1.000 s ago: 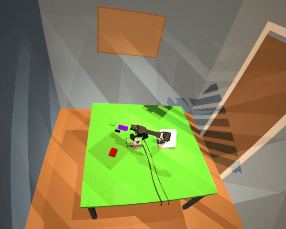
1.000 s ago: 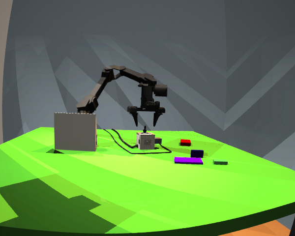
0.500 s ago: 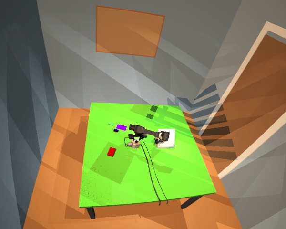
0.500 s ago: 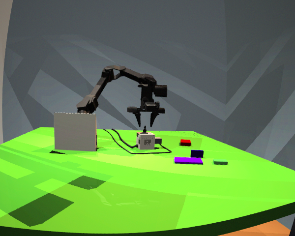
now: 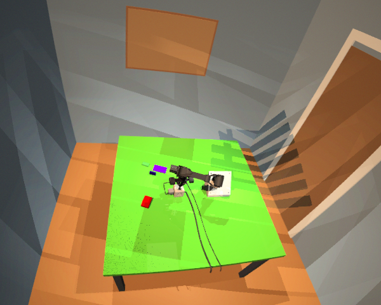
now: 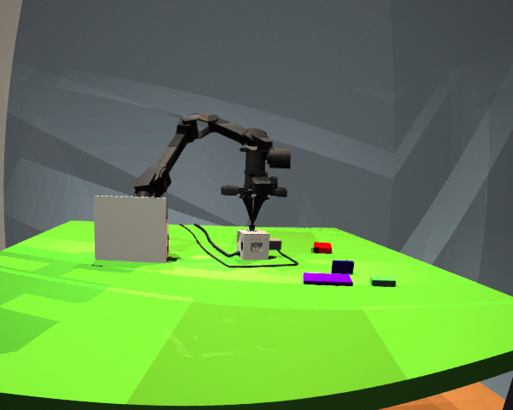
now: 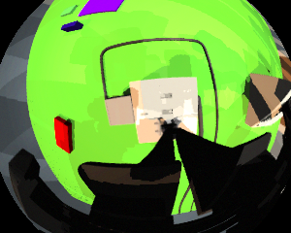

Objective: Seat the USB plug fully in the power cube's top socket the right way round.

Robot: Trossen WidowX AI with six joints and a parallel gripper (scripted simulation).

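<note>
My gripper tip is now 2 cm above the black USB plug. From my gripper tip the other things lie so: red block (26 cm ahead, 10 cm below, 7 cm to the left); dark blue block (21 cm to the right, 20 cm ahead, 9 cm below).
</note>
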